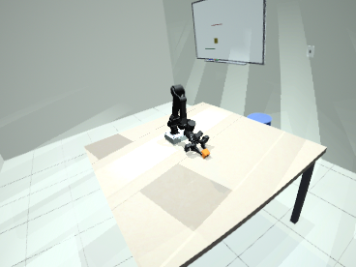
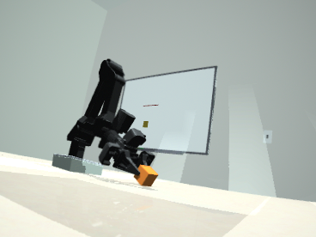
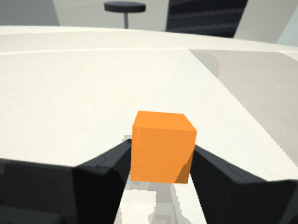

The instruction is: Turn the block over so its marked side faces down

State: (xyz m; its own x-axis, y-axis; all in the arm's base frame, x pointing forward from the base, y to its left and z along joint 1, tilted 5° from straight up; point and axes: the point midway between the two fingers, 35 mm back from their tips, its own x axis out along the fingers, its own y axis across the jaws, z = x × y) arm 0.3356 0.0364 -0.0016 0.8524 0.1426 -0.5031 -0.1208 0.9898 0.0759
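Right now the block is 10 mm below my gripper tip.
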